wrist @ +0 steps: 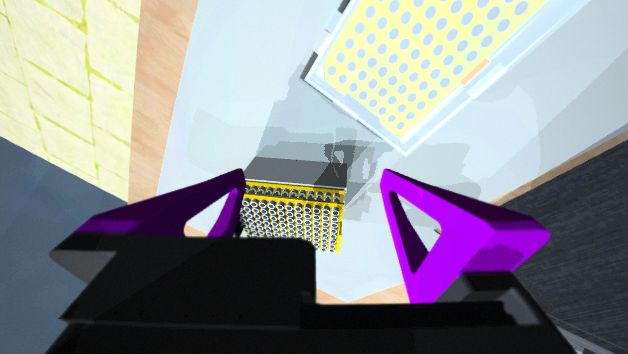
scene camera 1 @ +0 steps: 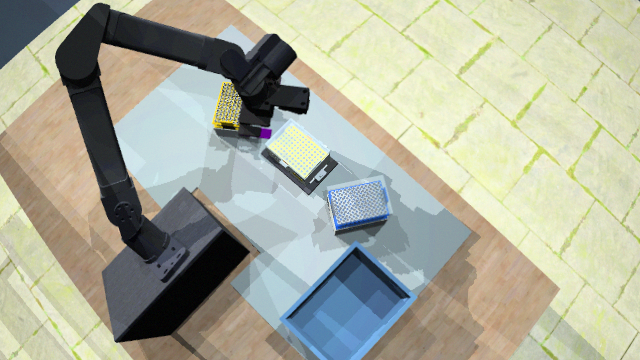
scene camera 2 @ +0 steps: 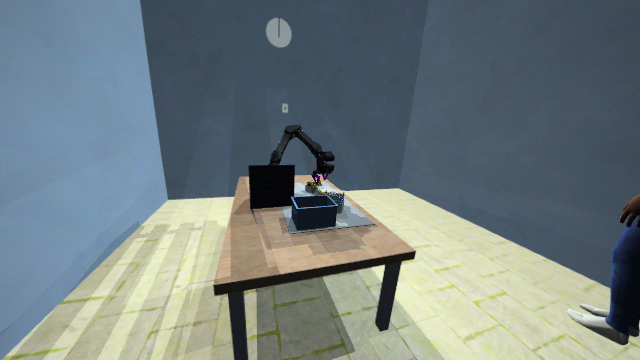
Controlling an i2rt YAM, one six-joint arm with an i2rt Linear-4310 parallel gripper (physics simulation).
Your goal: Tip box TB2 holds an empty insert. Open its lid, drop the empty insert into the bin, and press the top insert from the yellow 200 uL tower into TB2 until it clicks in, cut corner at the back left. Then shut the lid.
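Observation:
The yellow 200 uL tower (scene camera 1: 227,106) (scene camera 2: 312,188) (wrist: 292,215) stands at the far end of the mat, rows of tips facing up; the gripper's body hides part of it in the first scene view. My gripper (scene camera 1: 274,109) (scene camera 2: 320,177) (wrist: 313,176) is open and empty above it. In the wrist view the tower shows between the purple fingers, much nearer the left one. A tip box (scene camera 1: 298,151) (wrist: 415,65) with a yellow insert of empty-looking holes stands in a dark holder; its clear lid looks shut. No TB2 label is readable. The blue bin (scene camera 1: 318,281) (scene camera 2: 314,217) stands at the near end.
A second box (scene camera 1: 358,204) (scene camera 2: 340,200) with a blue insert full of tips, under a clear cover, stands between the yellow-insert box and the bin. The arm's black base block (scene camera 1: 175,270) (scene camera 2: 271,186) stands beside the grey mat (scene camera 1: 165,125).

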